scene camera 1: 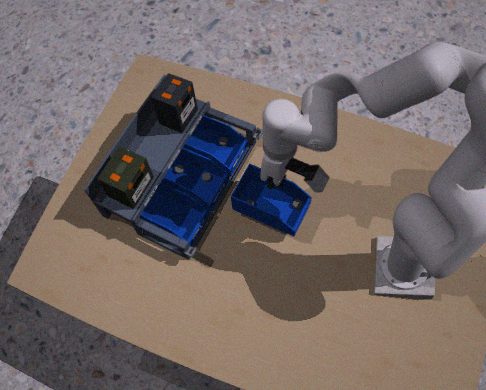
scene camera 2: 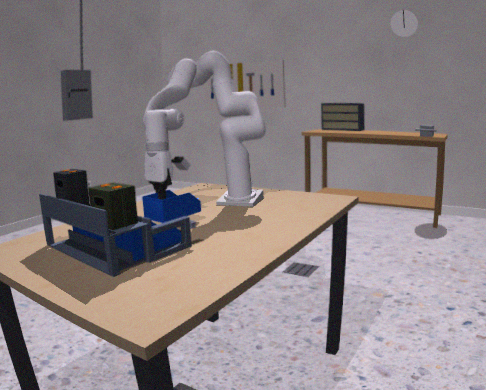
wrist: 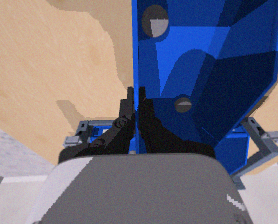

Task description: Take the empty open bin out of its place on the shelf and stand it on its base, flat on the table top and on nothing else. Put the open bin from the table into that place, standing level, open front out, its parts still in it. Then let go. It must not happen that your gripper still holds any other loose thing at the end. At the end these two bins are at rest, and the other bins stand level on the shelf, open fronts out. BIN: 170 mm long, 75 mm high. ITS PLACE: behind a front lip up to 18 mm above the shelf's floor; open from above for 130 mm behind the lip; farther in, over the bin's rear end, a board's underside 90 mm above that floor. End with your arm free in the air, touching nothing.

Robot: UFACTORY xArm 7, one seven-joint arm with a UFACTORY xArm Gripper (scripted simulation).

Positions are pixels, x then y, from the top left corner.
Labels:
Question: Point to a blue open bin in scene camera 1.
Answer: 206,136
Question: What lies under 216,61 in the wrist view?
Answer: A blue open bin.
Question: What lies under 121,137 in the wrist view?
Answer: The gripper.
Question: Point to a blue open bin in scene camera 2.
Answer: At 173,207

